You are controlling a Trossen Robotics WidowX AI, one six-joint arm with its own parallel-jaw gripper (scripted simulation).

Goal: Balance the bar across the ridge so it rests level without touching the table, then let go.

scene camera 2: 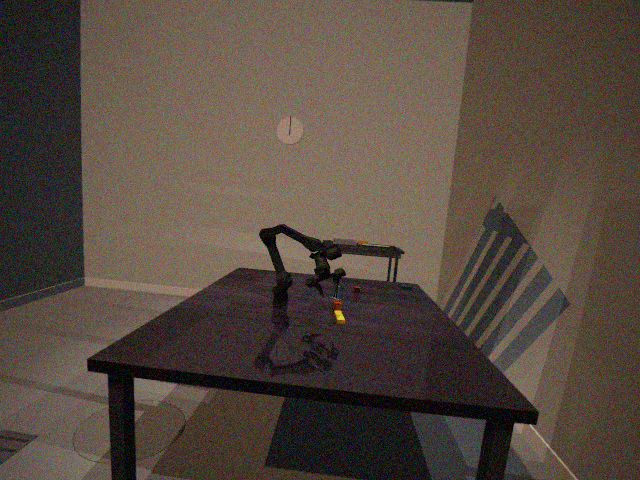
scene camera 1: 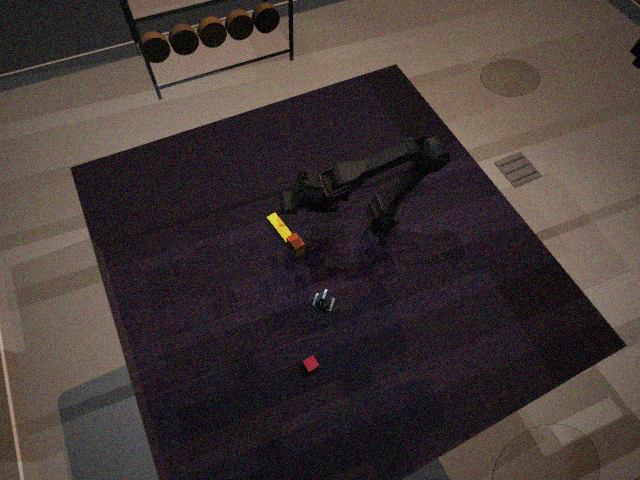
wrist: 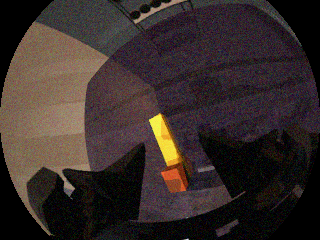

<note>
The gripper [wrist: 172, 141] is open, holding nothing. Also in view: a bar [wrist: 176, 177].
</note>
